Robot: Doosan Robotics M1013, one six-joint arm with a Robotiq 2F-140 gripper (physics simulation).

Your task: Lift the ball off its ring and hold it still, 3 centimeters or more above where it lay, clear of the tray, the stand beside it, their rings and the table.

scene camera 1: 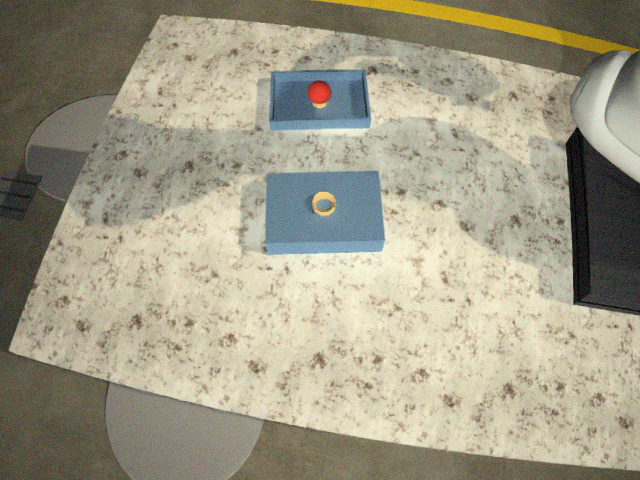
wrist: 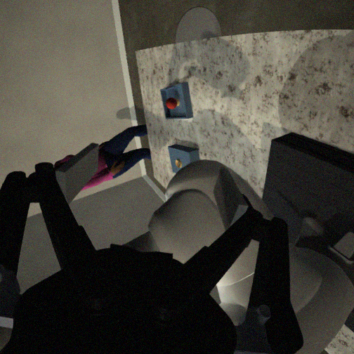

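Note:
A red ball [scene camera 1: 318, 92] [wrist: 171, 103] rests on a small tan ring [scene camera 1: 320, 105] inside a blue walled tray [scene camera 1: 320, 124] [wrist: 185, 94]. A blue block-shaped stand [scene camera 1: 289, 222] [wrist: 189, 154] stands beside the tray, with a bare tan ring [scene camera 1: 313, 204] [wrist: 178, 163] on its top. My gripper [wrist: 158, 168] is open with its fingers wide apart and nothing between them. It is far from the ball and high up; it does not show in the scene view.
The speckled table [scene camera 1: 320, 320] [wrist: 230, 105] bears the tray and stand. A black base [scene camera 1: 610, 232] [wrist: 310, 175] is at the table's right in the scene view. The pale robot arm [scene camera 1: 615, 113] [wrist: 195, 220] shows in both views. A person [wrist: 122, 150] is by the table's edge in the wrist view.

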